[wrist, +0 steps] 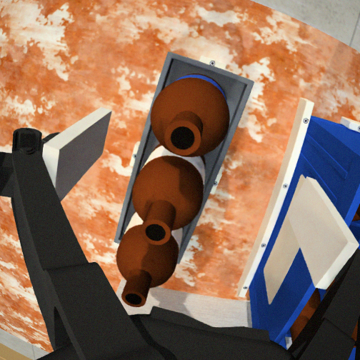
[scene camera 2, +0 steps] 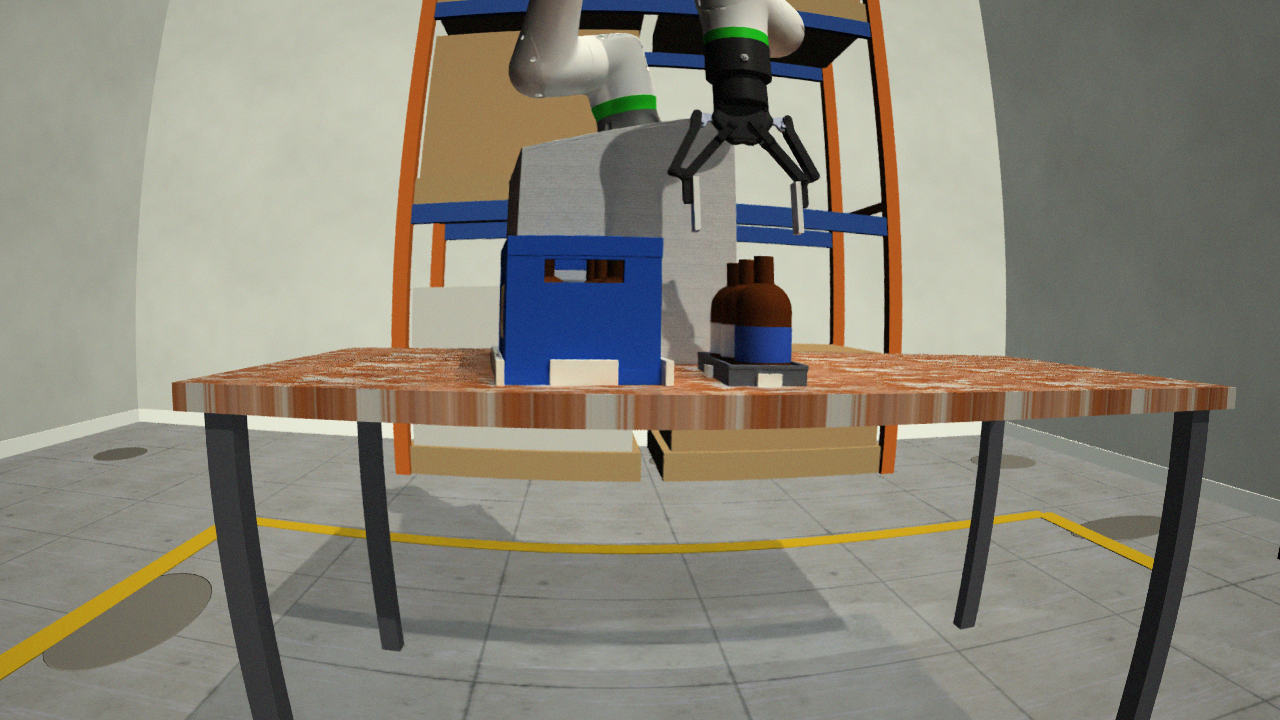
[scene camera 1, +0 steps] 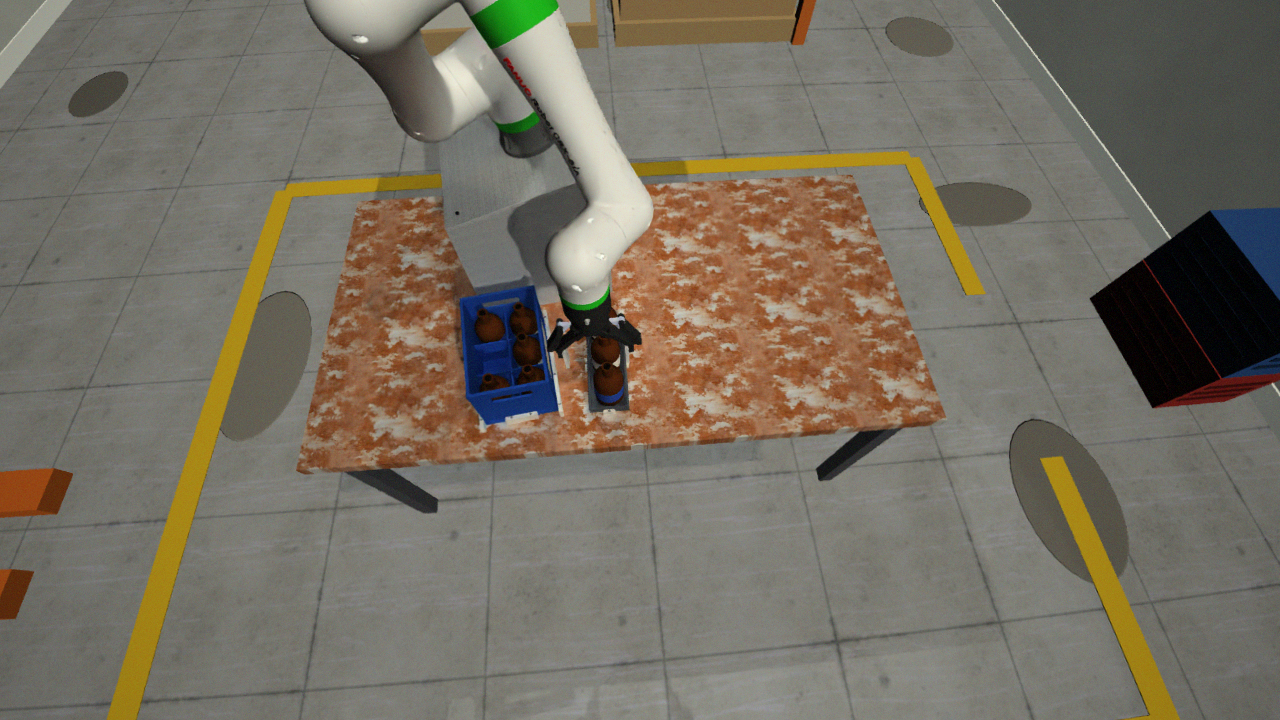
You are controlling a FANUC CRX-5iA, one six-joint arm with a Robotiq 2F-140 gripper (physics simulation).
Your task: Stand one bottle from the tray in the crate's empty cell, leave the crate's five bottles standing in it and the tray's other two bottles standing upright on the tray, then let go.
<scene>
gripper: wrist; scene camera 2; scene camera 1 597, 360
bottle: wrist; scene camera 2 763, 313; scene camera 1
same spot on gripper: [scene camera 2: 799, 188] = [wrist: 59, 138]
same spot on bottle: [wrist: 189, 117] = [scene camera 1: 607, 373]
</scene>
